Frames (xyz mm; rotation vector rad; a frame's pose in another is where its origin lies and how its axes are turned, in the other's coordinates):
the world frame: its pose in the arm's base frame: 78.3 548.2 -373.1 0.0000 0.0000 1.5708
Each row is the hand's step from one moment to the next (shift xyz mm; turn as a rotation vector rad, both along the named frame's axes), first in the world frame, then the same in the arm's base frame.
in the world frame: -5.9 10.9 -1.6 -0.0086 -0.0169 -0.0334
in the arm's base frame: -10.9 -5.9 -1.6 0.0169 -0.0086 -0.0334
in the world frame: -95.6 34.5 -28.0 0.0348 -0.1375 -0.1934
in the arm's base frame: -34.5 -95.6 -28.0 0.1375 0.0348 -0.1934
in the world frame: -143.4 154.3 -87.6 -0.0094 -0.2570 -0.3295
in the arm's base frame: -154.3 -143.4 -87.6 0.2570 -0.0094 -0.3295
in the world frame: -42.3 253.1 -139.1 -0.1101 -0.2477 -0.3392
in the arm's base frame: -253.1 -42.3 -139.1 0.2477 -0.1101 -0.3392
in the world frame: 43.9 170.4 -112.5 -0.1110 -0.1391 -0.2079
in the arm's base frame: -170.4 43.9 -112.5 0.1391 -0.1110 -0.2079
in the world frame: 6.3 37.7 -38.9 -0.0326 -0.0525 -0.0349
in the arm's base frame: -37.7 6.3 -38.9 0.0525 -0.0326 -0.0349
